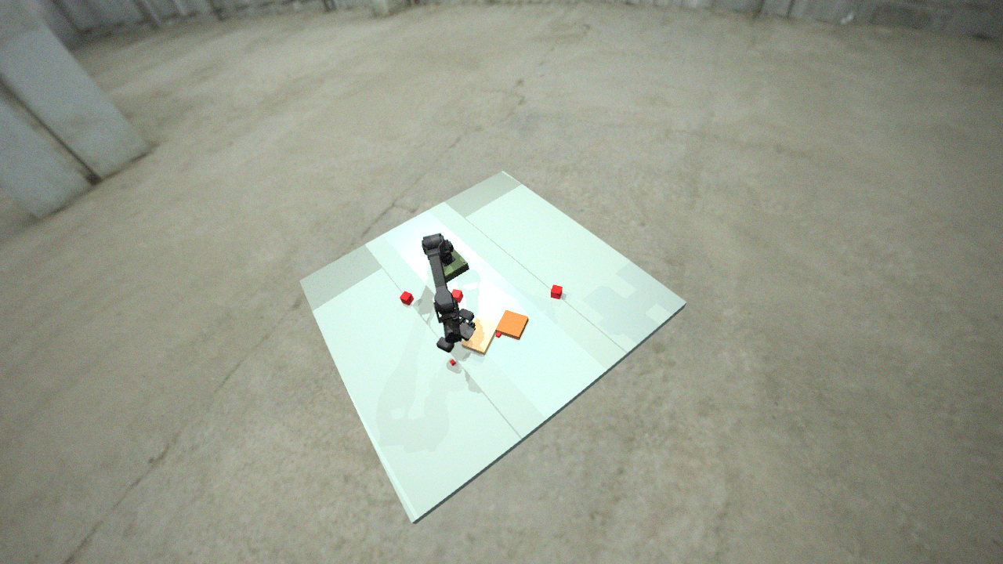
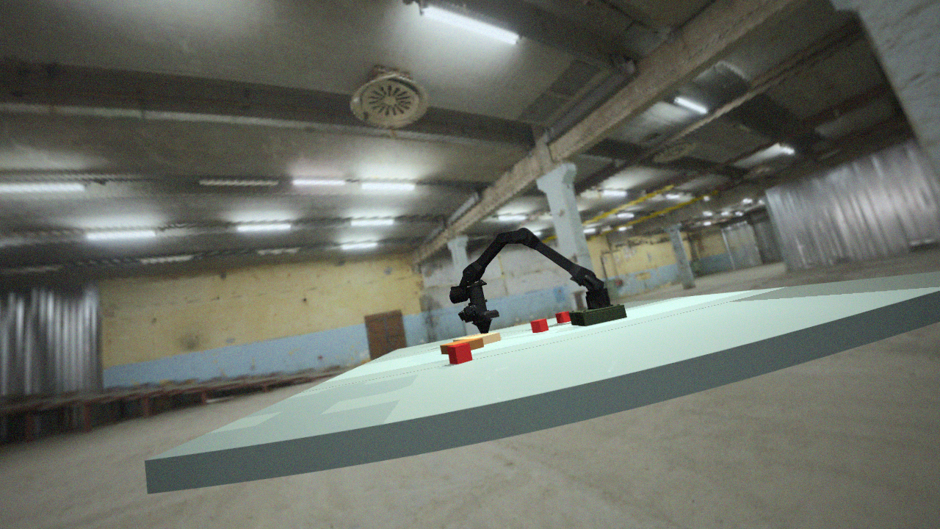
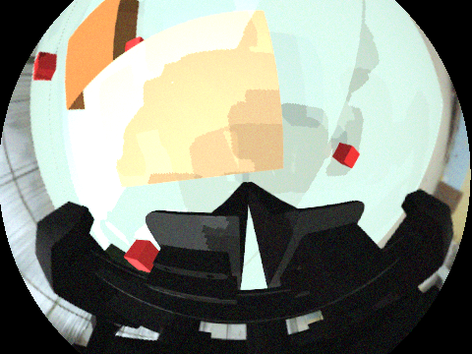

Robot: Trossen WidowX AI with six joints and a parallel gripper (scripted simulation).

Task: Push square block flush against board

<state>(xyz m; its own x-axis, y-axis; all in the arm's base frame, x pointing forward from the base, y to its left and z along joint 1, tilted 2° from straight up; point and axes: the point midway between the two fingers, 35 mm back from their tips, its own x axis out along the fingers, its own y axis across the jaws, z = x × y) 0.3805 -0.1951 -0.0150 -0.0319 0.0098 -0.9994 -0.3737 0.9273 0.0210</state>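
My gripper tip is now 80 mm to the right of the pale wooden board, 40 mm short of it and 10 mm below it. Also, from my gripper tip: orange square block (200 mm to the left, 90 mm ahead, 10 mm above).
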